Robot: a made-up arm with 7 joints.
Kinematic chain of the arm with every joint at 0, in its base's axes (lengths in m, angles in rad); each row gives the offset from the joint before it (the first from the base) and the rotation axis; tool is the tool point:
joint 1: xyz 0 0 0.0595 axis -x
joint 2: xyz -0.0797 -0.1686 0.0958 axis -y
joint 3: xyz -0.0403 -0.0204 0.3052 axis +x
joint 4: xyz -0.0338 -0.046 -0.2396 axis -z
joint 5: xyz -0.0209 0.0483 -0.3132 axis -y
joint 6: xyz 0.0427 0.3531 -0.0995 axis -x
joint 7: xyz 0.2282 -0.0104 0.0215 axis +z
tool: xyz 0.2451 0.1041 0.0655
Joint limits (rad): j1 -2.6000..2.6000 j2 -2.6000..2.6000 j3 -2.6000..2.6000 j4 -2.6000..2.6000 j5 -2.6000..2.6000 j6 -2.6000..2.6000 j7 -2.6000..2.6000
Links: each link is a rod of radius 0.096 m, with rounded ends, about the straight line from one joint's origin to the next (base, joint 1, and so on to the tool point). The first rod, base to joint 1, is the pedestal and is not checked.
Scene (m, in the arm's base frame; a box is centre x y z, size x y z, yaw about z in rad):
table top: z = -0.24
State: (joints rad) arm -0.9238 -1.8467 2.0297 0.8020 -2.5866 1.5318 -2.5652
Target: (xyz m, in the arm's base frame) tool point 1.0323 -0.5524 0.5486
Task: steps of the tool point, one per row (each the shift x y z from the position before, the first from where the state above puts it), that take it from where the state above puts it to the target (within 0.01 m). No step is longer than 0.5 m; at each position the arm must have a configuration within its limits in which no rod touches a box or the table.
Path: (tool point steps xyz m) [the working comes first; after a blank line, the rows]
Joints at the target: -0.7799 -1.0939 2.4390 0.3493 -2.5785 1.7687 -1.9153
Straight joint move there: clear.

1: 0.2462 -0.2820 0.0878
2: 0.1127 -0.3721 0.1616
3: -0.0700 -0.3958 0.2109

